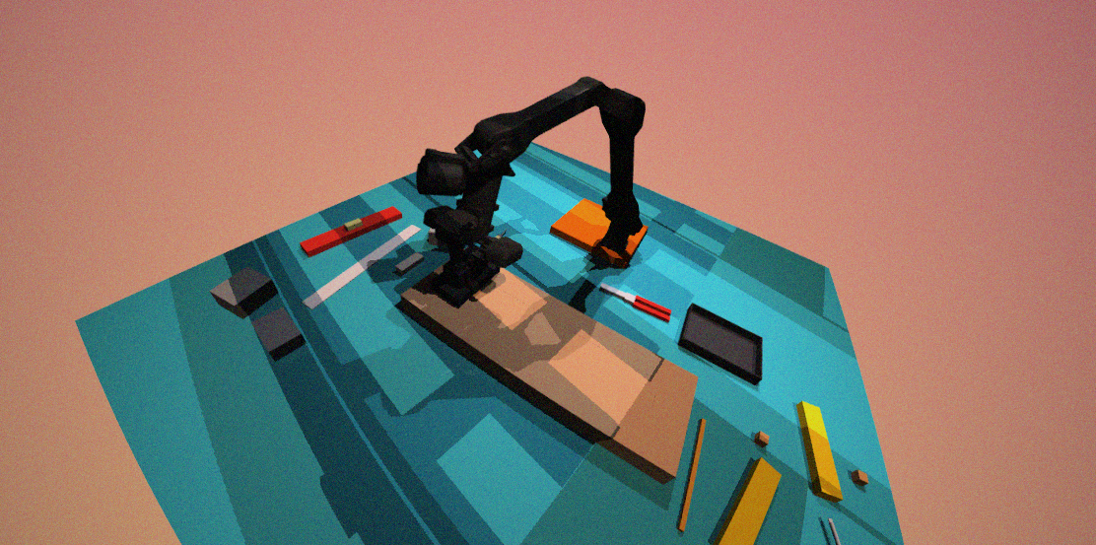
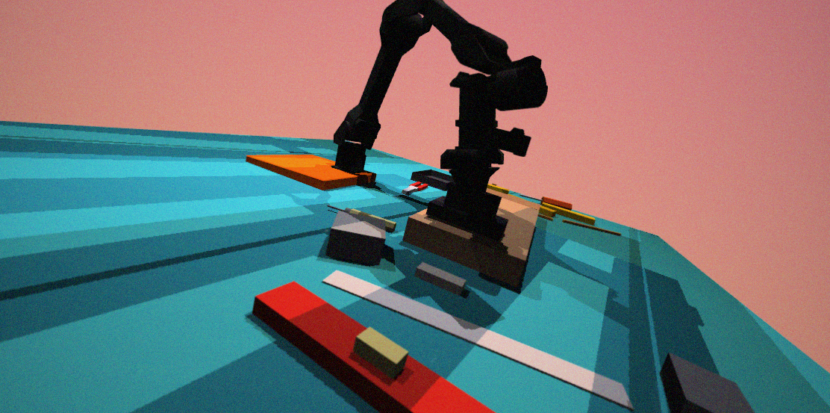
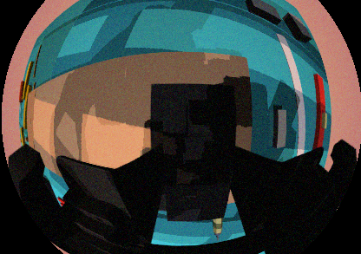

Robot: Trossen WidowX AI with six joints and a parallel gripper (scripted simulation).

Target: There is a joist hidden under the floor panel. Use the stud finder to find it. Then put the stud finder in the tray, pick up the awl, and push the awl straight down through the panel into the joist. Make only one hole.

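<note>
The black tray is 510 mm to the left of my gripper tip, 190 mm behind it and 50 mm below it. From my gripper tip the other things lie so: stud finder (20 mm above, 10 mm ahead); white block (150 mm to the right, 60 mm below); green light (30 mm above, 20 mm ahead).
</note>
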